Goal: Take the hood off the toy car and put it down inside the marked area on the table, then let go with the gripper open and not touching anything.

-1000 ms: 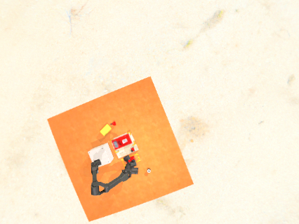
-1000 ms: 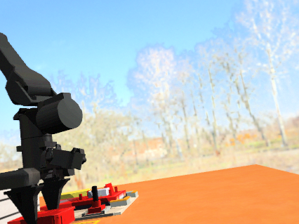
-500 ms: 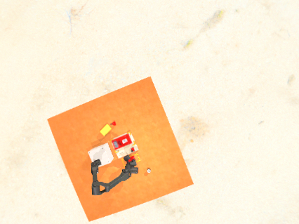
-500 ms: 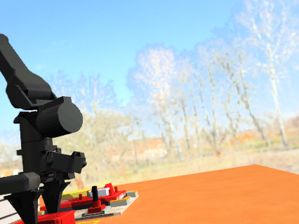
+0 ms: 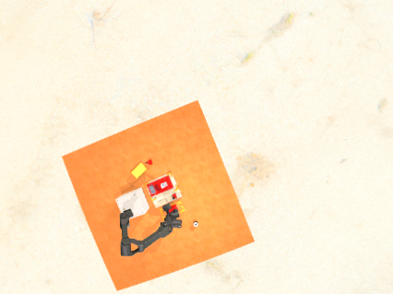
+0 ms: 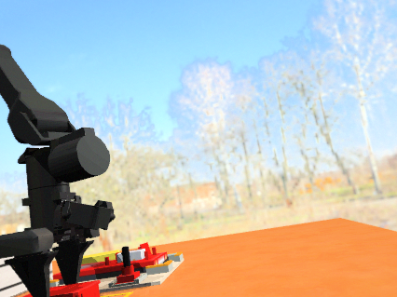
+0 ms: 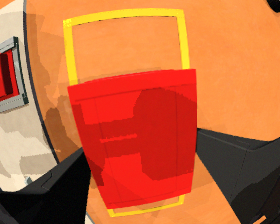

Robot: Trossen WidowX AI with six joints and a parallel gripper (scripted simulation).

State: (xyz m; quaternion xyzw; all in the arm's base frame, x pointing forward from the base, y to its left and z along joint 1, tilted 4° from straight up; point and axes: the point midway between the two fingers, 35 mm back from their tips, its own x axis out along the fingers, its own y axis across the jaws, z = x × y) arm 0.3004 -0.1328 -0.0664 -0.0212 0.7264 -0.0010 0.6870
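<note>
The red hood is 1 cm above my gripper tip. The rest, counted from my gripper tip: black-and-white wheel (14 cm ahead, 18 cm to the right); then cream base plate (20 cm to the left); then yellow block (14 cm behind, 41 cm to the left).
</note>
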